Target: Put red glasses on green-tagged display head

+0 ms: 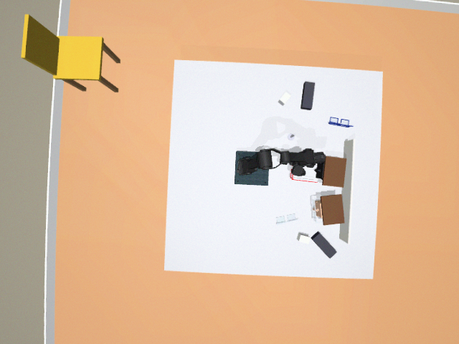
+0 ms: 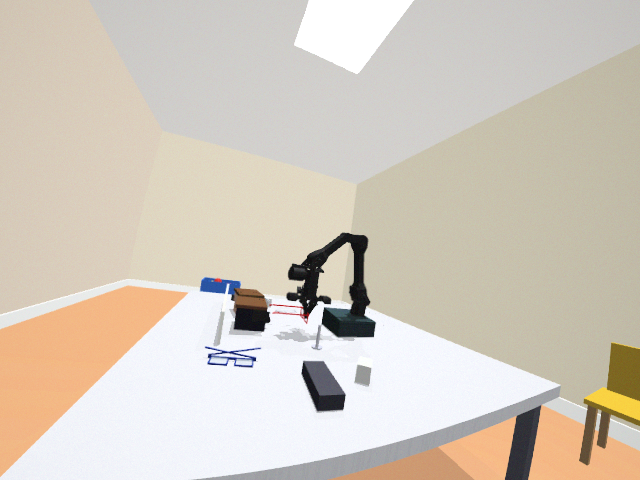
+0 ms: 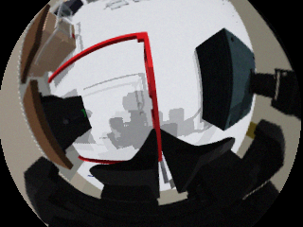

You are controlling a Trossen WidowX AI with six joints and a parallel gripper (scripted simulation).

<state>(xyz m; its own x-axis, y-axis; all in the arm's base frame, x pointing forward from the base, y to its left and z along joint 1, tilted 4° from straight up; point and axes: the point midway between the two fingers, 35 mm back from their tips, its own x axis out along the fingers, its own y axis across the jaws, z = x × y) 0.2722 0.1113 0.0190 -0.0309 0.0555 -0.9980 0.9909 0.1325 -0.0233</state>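
Right now my gripper tip is 210 mm short of the dark-faced display head, 10 mm to the left of it and 10 mm above it. Also, from my gripper tip: grey panel 360 mm ahead, 90 mm to the right, 10 mm below; upright pin 150 mm to the left, 40 mm below, 30 mm behind; skin-toned display head 250 mm ahead, 230 mm to the right, 10 mm below.
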